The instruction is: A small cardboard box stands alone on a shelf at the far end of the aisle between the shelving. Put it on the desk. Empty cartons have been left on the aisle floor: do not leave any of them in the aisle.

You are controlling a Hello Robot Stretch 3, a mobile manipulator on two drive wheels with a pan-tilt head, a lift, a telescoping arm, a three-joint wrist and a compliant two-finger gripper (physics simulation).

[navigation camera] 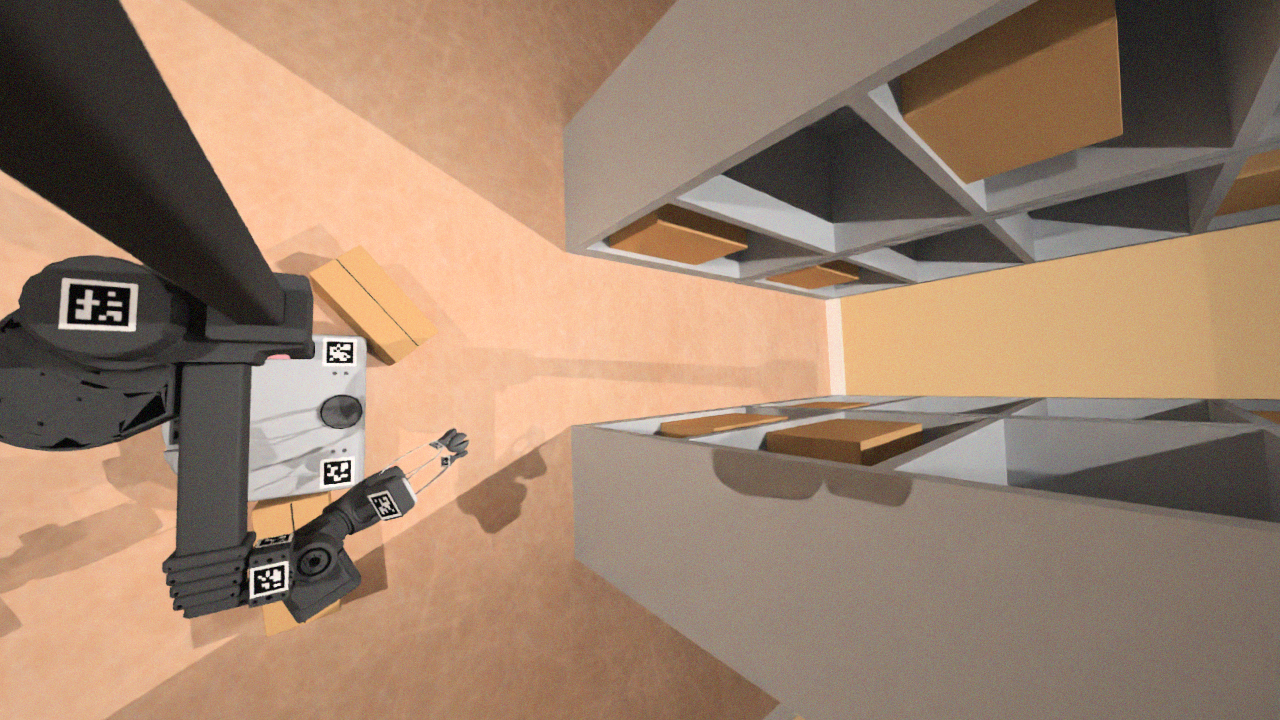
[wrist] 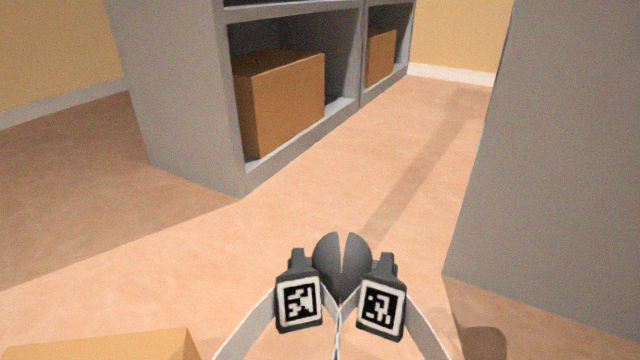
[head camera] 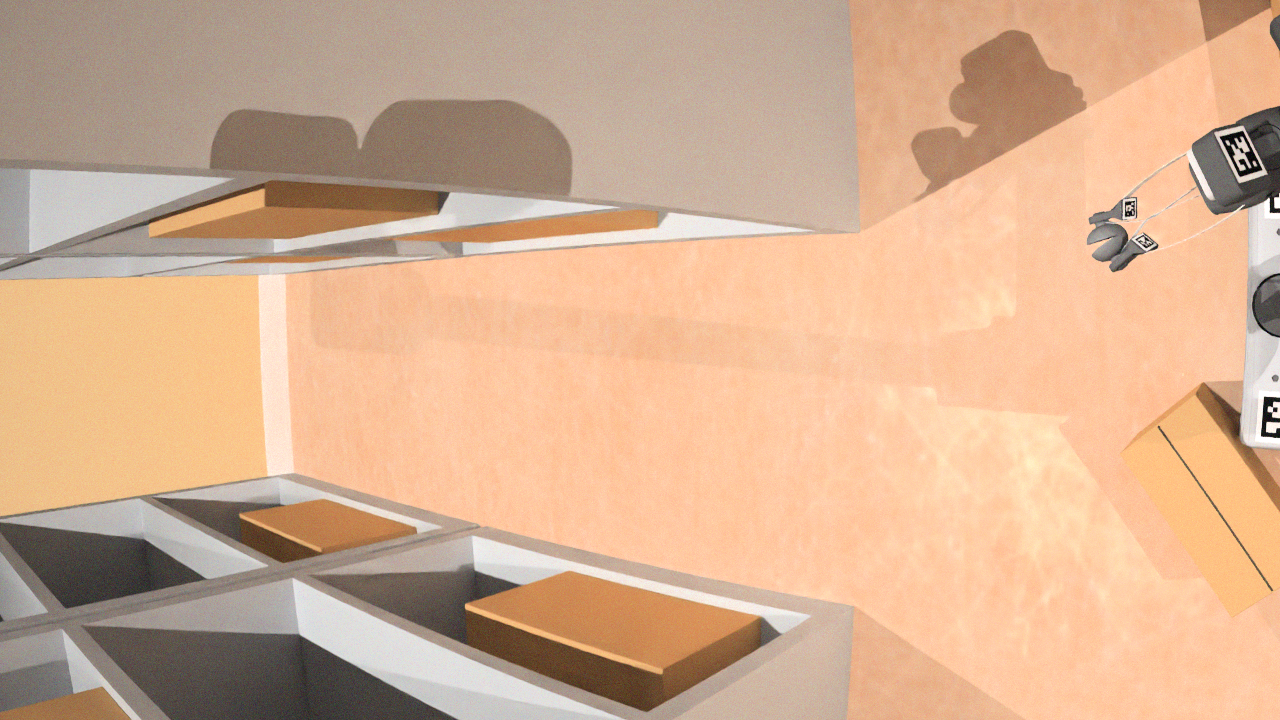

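Observation:
One closed carton (head camera: pixel 1190 514) (navigation camera: pixel 366 300) (wrist: pixel 100 346) lies on the floor beside the front left corner of my base; in the wrist view part of it shows at the lower left. A second carton (navigation camera: pixel 308 512) lies on the floor at the right side of my base, partly hidden under my wrist in the navigation view. My gripper (head camera: pixel 1107 234) (navigation camera: pixel 456 442) (wrist: pixel 342 257) is shut with nothing between its fingertips; it points forward, above the floor before the shelving and apart from both cartons. I cannot pick out the small box on its shelf. The desk does not show.
Shelving stands left (head camera: pixel 827 667) (navigation camera: pixel 626 170) (wrist: pixel 175 100) and right (head camera: pixel 626 71) (navigation camera: pixel 805 582) (wrist: pixel 560 175) of the aisle. Larger brown boxes (head camera: pixel 608 613) (navigation camera: pixel 680 234) (wrist: pixel 287 102) stand in several compartments. A yellow wall (head camera: pixel 134 385) (navigation camera: pixel 1056 313) (wrist: pixel 460 35) closes the far end.

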